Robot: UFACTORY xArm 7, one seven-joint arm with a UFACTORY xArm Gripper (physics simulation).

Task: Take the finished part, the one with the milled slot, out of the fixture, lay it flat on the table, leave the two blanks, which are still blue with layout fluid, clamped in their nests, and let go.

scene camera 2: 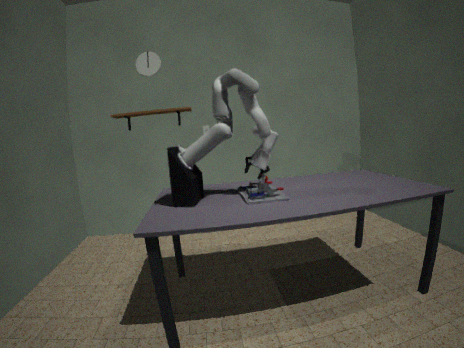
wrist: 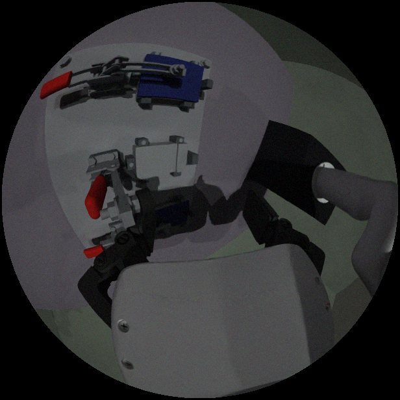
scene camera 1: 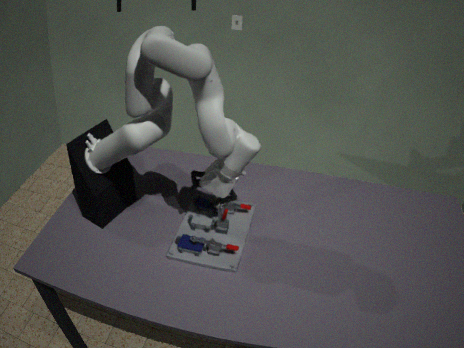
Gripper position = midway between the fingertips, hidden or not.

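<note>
My gripper (wrist: 201, 204) is here in sight, and so are a blue blank (wrist: 187, 88) and a finished part (wrist: 157, 158). I also see a red clamp handle (wrist: 94, 199). As for the fixture plate (scene camera 1: 239, 223), I find it in the wrist view as well, with the plate (wrist: 77, 124) visible there.
</note>
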